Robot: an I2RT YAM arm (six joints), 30 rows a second.
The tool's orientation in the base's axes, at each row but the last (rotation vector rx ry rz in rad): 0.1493 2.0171 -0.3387; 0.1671 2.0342 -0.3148; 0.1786 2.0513 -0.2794; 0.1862 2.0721 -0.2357
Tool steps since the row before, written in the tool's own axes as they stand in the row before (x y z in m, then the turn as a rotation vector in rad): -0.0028 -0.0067 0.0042 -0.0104 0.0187 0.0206; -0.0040 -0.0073 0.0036 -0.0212 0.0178 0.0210; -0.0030 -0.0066 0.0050 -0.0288 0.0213 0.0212; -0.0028 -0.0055 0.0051 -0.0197 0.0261 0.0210
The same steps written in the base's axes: 0.0032 -0.0075 0.0019 0.0270 0.0120 -0.0027; 0.0031 -0.0080 0.0031 0.0322 0.0112 0.0068; 0.0040 -0.0077 0.0012 0.0368 0.0145 0.0130; 0.0044 -0.0067 0.0005 0.0333 0.0195 0.0047
